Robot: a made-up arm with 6 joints. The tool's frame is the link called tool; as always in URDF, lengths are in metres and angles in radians.
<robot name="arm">
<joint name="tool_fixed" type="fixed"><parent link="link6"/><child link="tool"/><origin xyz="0.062 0.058 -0.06" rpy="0 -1.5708 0"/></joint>
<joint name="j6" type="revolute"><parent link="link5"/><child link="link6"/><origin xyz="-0.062 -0.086 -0.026" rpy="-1.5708 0 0"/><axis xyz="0 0 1"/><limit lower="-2.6" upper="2.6"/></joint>
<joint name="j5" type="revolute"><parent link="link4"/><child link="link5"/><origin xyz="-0.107 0.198 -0.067" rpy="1.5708 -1.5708 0"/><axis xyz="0 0 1"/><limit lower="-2.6" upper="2.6"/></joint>
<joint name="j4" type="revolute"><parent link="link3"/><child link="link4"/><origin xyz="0.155 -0.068 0.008" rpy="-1.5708 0 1.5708"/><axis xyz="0 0 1"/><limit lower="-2.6" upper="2.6"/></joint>
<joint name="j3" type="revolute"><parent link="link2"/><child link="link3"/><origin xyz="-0.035 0.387 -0.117" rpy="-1.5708 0 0"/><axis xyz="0 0 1"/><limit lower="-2.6" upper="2.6"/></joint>
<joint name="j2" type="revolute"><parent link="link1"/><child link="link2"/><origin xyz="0.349 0.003 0.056" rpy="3.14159 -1.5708 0"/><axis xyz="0 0 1"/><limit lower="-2.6" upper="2.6"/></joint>
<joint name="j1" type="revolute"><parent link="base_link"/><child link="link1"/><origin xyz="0 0 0.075"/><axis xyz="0 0 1"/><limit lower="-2.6" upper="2.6"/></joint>
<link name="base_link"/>
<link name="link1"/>
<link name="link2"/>
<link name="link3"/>
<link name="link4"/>
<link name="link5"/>
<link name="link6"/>
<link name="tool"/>
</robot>
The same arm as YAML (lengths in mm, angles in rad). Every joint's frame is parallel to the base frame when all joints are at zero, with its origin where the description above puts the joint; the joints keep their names.
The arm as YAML. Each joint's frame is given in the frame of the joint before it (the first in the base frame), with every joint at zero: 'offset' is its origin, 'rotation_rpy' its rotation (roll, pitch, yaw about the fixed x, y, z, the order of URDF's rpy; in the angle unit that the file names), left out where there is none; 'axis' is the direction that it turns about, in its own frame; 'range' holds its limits. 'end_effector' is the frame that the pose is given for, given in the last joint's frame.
length_unit: mm
angle_unit: rad
chain:
  - id: j1
    offset: [0.0, 0.0, 75.0]
    axis: "+z"
    range: [-2.6, 2.6]
  - id: j2
    offset: [349.0, 3.0, 56.0]
    axis: "+x"
    range: [-2.6, 2.6]
  - id: j3
    offset: [-117.0, -387.0, -35.0]
    axis: "-y"
    range: [-2.6, 2.6]
  - id: j4
    offset: [68.0, -8.0, 155.0]
    axis: "-z"
    range: [-2.6, 2.6]
  - id: j5
    offset: [107.0, 198.0, 67.0]
    axis: "-y"
    range: [-2.6, 2.6]
  - id: j6
    offset: [-86.0, 26.0, 62.0]
    axis: "+x"
    range: [-2.6, 2.6]
end_effector:
  offset: [-60.0, 58.0, -62.0]
  rotation_rpy: [0.0, 0.0, 0.0]

